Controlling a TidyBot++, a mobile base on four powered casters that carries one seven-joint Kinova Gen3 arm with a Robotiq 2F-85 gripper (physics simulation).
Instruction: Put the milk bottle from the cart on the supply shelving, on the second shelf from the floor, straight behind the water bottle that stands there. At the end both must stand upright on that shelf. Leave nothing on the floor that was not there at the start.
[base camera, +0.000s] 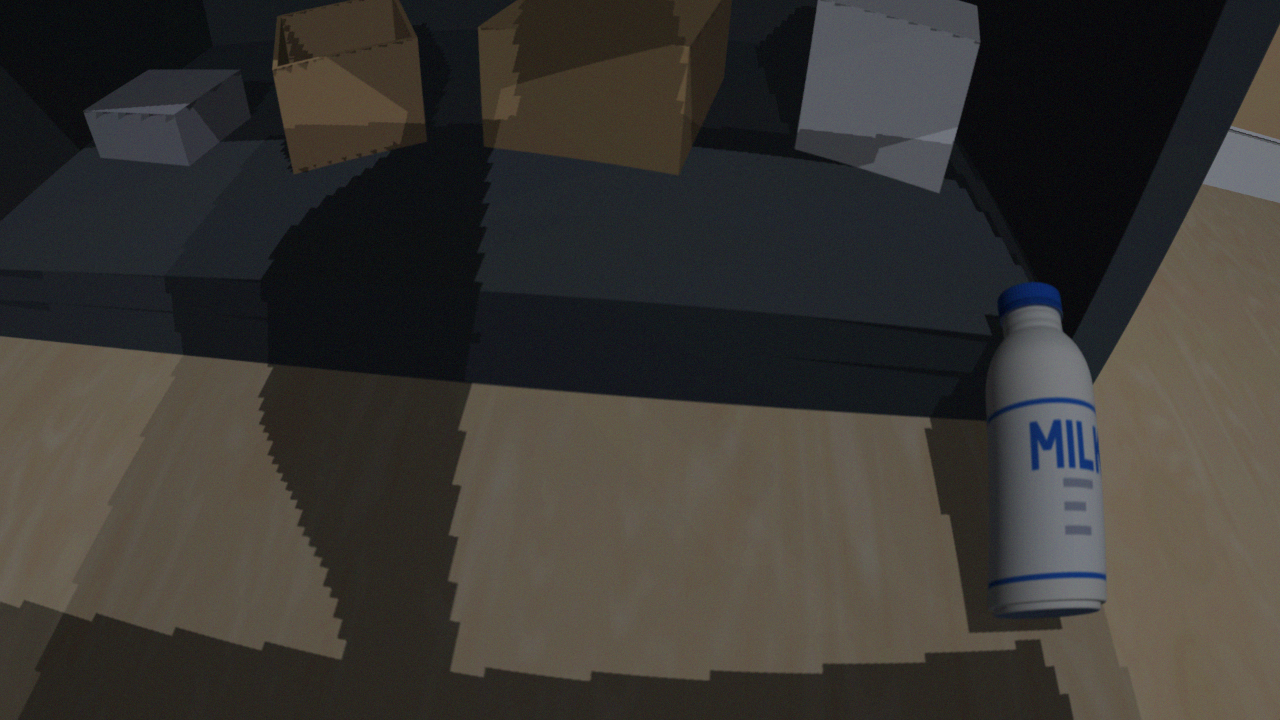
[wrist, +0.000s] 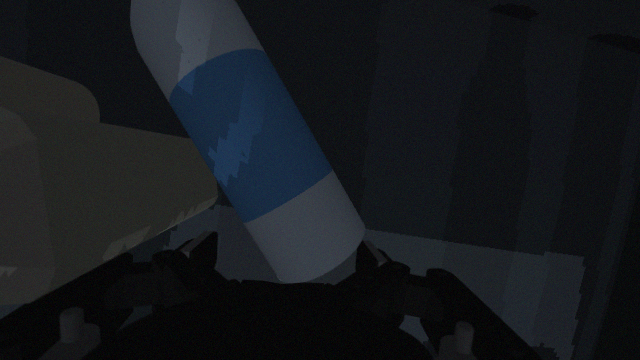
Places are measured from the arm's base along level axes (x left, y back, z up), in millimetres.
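Pixels of known places: gripper, fingertip midpoint: (wrist: 288, 251).
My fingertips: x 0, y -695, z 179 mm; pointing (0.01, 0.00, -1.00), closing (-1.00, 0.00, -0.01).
Observation:
Ahead of a thing's pixels: the offset from my fingertips to its top centre. "pt": to the spot under its first point. Level surfaces: height alone.
The milk bottle {pt dx -211, dy +382, dz -492 mm} (base camera: 1042, 465), white with a blue cap, lies on the floor in front of the shelving's right side in the base camera view, its cap towards the shelving. A white bottle with a blue band {pt dx +22, dy -67, dz +23 mm} (wrist: 250, 135), which looks like the water bottle, slants up to the left in the wrist view. Its top is cut off, and whether it stands upright or is tipped I cannot tell. My gripper (wrist: 288, 251) is open and holds nothing; the bottle's lower end shows in line with the gap between the fingertips. The gripper does not show in the base camera view.
On the lowest shelf {dz -499 mm} (base camera: 626, 241) stand a low grey box {dx +422, dy +18, dz -449 mm} (base camera: 143, 134), two brown boxes {dx +233, dy +16, dz -409 mm} (base camera: 349, 116) {pt dx +30, dy +98, dz -463 mm} (base camera: 581, 116) and a white box {pt dx -186, dy +87, dz -428 mm} (base camera: 881, 89). The shelving's side panel {pt dx -294, dy +282, dz -390 mm} (base camera: 1154, 205) rises at the right. A large beige object {pt dx +60, dy -47, dz +63 mm} (wrist: 115, 175) is close on the left in the wrist view.

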